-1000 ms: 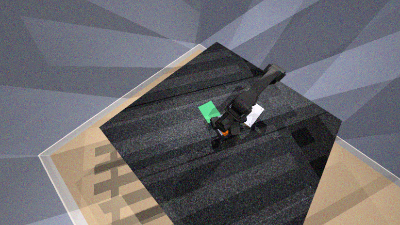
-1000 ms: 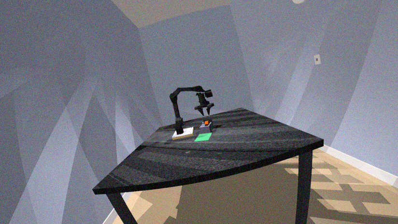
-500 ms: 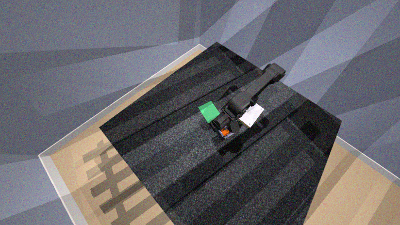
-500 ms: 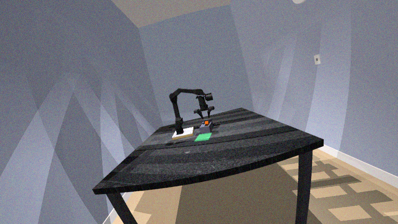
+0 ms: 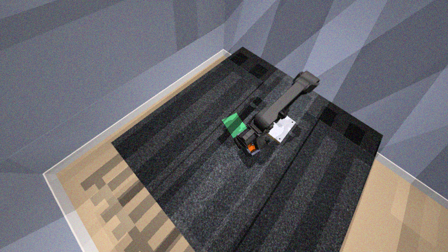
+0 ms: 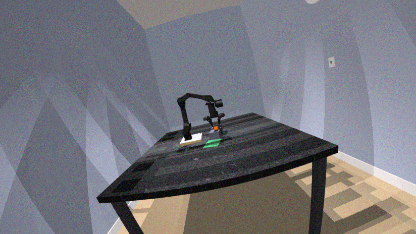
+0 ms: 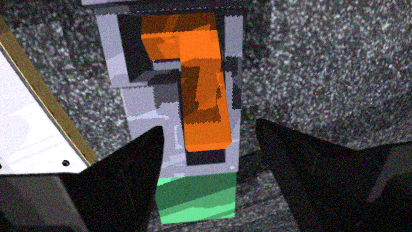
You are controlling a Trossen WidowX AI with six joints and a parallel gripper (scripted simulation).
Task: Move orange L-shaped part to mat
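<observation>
Right now the orange L-shaped part is 1 cm behind my gripper tip, 4 cm to the left of it and 6 cm below it. Also, from my gripper tip: green mat 6 cm behind, 14 cm to the right, 11 cm below.
</observation>
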